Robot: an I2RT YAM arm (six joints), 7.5 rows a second.
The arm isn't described. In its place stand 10 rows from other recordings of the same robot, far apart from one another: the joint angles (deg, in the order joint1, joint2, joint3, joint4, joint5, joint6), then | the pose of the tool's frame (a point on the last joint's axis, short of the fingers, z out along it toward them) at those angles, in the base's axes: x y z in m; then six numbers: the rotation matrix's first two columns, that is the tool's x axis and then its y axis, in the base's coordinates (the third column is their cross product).
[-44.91, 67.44, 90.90, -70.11, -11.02, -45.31] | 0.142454, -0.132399, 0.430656, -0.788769, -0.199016, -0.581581, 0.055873, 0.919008, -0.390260
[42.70, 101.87, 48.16, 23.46, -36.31, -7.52] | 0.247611, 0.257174, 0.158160, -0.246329, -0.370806, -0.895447, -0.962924, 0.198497, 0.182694
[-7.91, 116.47, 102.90, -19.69, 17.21, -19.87] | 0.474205, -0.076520, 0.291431, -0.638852, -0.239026, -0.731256, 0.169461, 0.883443, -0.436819
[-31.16, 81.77, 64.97, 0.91, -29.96, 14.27] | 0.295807, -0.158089, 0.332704, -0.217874, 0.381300, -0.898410, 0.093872, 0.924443, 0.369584
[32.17, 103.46, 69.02, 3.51, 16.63, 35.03] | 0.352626, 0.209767, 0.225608, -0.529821, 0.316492, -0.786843, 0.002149, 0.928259, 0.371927
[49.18, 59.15, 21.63, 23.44, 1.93, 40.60] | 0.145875, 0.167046, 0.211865, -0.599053, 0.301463, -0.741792, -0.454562, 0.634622, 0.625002
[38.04, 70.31, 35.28, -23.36, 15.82, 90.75] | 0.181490, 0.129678, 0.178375, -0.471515, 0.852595, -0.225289, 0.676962, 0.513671, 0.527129
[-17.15, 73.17, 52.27, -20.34, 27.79, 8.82] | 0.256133, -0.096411, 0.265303, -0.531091, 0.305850, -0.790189, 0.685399, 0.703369, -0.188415
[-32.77, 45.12, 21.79, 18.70, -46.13, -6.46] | 0.165912, -0.076278, 0.250672, -0.041668, -0.065907, -0.996955, -0.235273, 0.970410, -0.054319
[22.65, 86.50, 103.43, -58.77, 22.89, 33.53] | 0.282524, 0.102889, 0.434514, -0.561413, 0.317134, -0.764357, 0.267235, 0.943645, 0.195240
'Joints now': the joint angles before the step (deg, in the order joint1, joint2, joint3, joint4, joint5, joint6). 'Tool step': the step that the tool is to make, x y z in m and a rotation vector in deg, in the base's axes. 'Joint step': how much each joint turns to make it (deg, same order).
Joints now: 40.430 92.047 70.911 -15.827 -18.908 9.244
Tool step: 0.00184 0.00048 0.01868 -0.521 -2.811 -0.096
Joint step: -0.001 -0.324 3.538 -2.630 1.392 -1.823
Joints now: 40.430 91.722 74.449 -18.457 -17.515 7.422
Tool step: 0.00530 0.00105 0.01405 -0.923 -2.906 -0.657
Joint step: -0.238 0.608 3.495 -1.825 1.832 -1.951
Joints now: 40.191 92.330 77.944 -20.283 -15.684 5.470
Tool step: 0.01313 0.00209 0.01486 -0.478 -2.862 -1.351
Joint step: -0.883 2.113 5.125 -1.532 1.615 -1.616
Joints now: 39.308 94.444 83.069 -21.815 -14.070 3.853
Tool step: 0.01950 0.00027 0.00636 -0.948 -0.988 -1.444
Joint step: -1.700 3.436 5.327 -2.019 0.530 -1.313
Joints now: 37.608 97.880 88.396 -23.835 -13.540 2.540
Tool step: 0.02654 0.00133 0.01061 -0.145 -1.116 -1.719
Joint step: -2.052 4.983 8.131 -2.539 0.147 -0.860
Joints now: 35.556 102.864 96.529 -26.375 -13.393 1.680
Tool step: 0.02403 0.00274 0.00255 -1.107 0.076 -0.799
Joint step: -1.535 5.345 7.795 -3.414 -0.142 -1.160
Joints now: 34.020 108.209 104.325 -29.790 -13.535 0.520
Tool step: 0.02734 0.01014 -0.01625 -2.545 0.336 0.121
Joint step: -0.816 7.130 6.985 -2.049 0.333 -2.182
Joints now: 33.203 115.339 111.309 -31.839 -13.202 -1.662
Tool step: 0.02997 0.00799 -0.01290 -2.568 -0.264 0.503
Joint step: -1.110 8.250 10.227 -3.798 0.088 -2.888
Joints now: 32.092 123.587 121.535 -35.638 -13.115 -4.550
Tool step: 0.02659 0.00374 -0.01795 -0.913 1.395 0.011
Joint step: -1.263 7.702 9.165 -3.331 -0.964 -0.859
